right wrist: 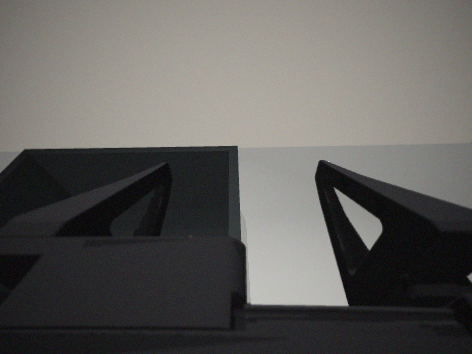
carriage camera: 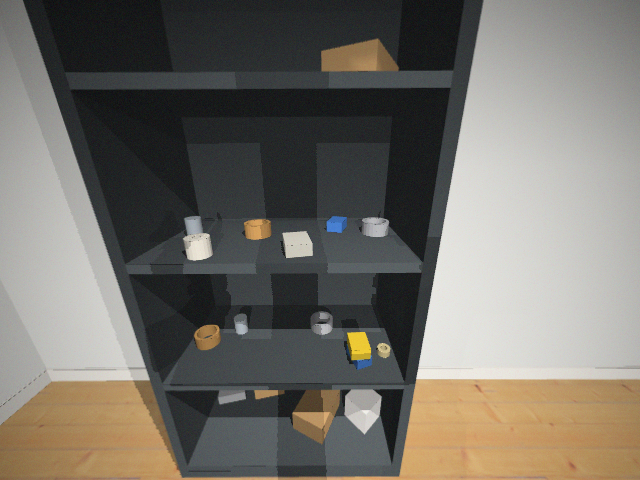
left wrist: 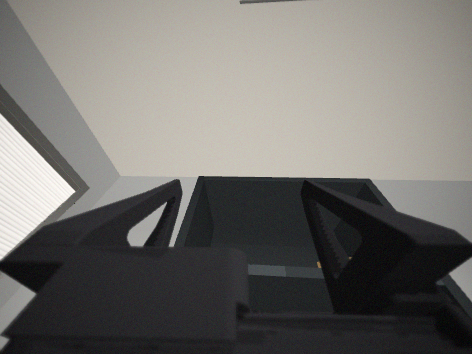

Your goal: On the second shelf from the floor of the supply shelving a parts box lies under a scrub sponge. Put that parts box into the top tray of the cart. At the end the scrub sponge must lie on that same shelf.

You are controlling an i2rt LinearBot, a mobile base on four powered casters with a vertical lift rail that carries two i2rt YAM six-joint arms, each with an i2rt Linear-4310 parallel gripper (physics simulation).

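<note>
The dark supply shelving stands ahead. On its second shelf from the floor, at the right, a yellow scrub sponge lies on top of a blue parts box. The sponge covers most of the box; a front part of the box shows below it. My left gripper is open and empty, pointing up toward the shelving's top, away from the sponge and box. My right gripper is open and empty, pointing up near the shelving's right edge. The cart does not show in these views.
On the same shelf are a small cream ring right beside the sponge, a grey ring, a grey cylinder and an orange ring. The shelf above holds several items, including a white box. Brown boxes stand below.
</note>
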